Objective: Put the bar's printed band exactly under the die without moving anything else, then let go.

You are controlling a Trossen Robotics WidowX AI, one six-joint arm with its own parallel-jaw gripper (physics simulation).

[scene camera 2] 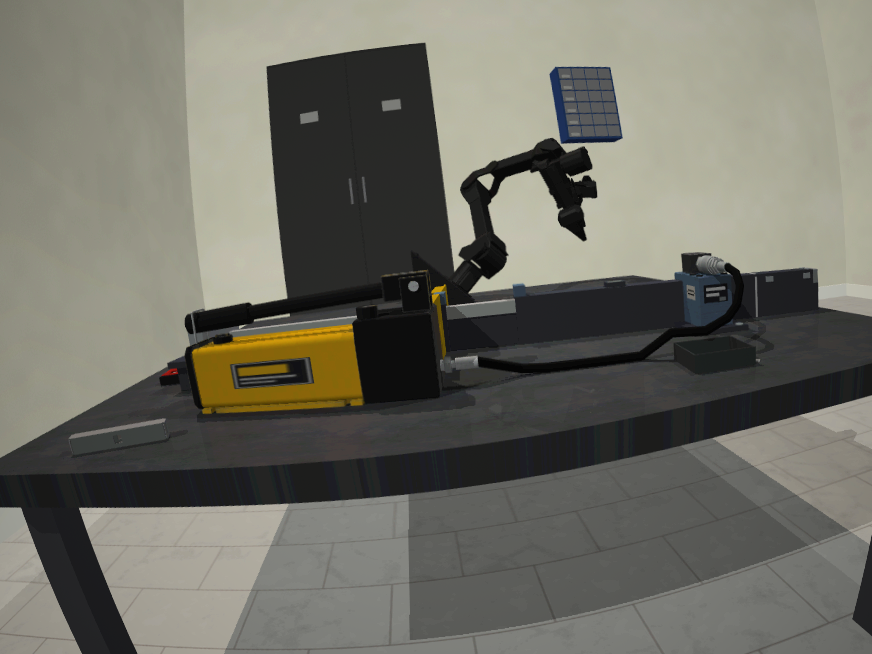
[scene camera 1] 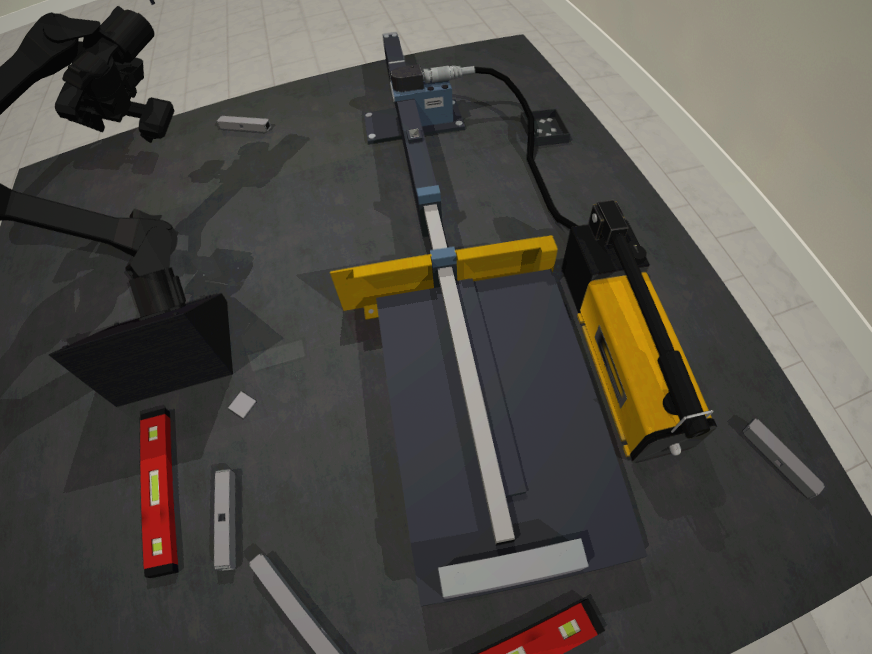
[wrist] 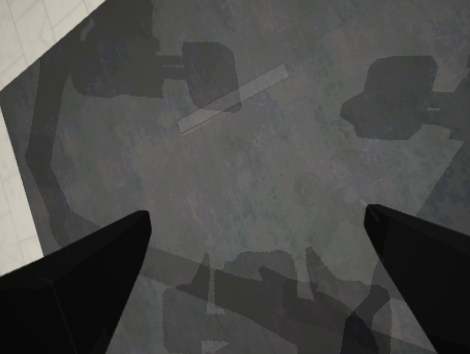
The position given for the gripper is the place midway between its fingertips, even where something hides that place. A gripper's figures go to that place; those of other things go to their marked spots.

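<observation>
The gripper (scene camera 2: 584, 233), 140 cm from the lens. Long grey bar (scene camera 2: 507, 306), 86 cm from the lens. Yellow and black pump unit (scene camera 2: 387, 355), 61 cm from the lens. Long grey bar and yellow and black pump unit: marked spots 30 cm apart.
</observation>
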